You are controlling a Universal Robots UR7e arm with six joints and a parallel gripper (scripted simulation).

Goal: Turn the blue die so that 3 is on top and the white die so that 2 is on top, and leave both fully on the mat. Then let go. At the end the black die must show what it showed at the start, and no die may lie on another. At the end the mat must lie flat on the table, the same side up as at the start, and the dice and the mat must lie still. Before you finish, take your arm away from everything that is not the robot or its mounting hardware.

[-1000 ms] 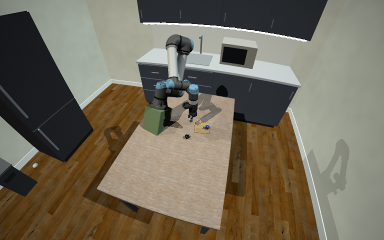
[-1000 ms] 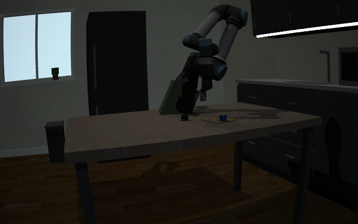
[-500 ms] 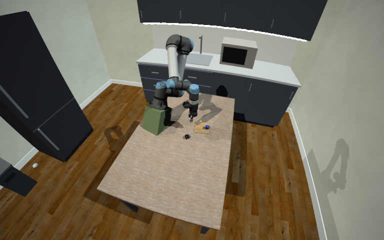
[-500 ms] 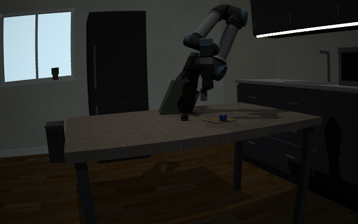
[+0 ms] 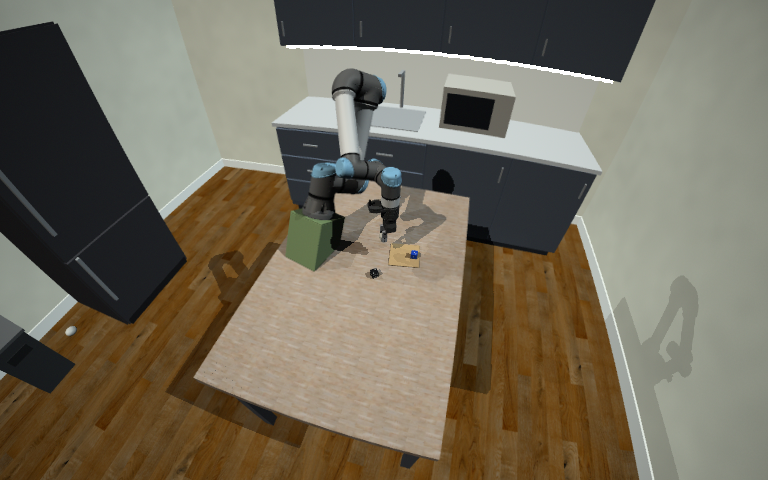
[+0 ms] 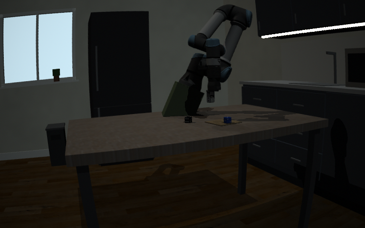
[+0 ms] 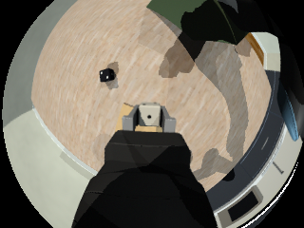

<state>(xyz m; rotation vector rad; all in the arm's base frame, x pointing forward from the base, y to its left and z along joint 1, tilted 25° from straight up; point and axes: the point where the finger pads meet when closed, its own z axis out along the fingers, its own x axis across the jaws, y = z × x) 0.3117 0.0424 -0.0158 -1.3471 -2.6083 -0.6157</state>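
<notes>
Right now the tan mat is 10 cm ahead of my hand, 3 cm to the left of it and 12 cm below it. From my hand the other things lie so: black die: 1 cm ahead, 13 cm to the right, 10 cm below; white die: 1 cm below; blue die: 14 cm ahead, 4 cm to the left, 10 cm below.
</notes>
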